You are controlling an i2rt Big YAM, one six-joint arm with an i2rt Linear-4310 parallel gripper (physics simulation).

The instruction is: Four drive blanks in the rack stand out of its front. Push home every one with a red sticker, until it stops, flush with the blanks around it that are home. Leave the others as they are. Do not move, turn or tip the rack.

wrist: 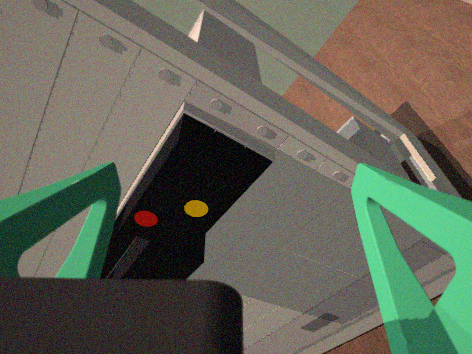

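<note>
There is my gripper [236, 176], which I can see as I look at the scene. A rack [222, 179] is visible to me as well.
</note>
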